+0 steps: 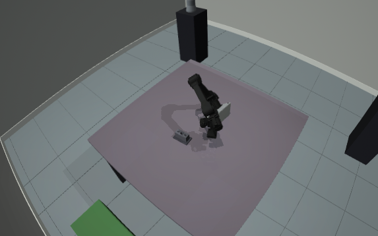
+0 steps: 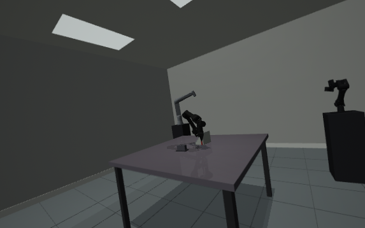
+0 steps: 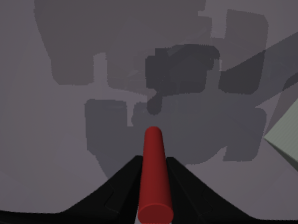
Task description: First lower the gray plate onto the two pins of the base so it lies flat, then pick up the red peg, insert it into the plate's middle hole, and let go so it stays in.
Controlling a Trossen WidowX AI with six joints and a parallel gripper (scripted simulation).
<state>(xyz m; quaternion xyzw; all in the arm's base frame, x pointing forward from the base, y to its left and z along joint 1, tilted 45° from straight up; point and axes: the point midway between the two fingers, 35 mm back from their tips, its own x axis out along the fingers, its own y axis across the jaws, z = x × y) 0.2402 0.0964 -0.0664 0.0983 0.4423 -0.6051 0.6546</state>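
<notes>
Now: the gray plate 110 mm ahead of my gripper tip, 180 mm to the right of it and 30 mm below it. From my gripper tip the other things lie so: red peg right at my gripper tip; gray base block 110 mm ahead, 180 mm to the right, 60 mm below.
</notes>
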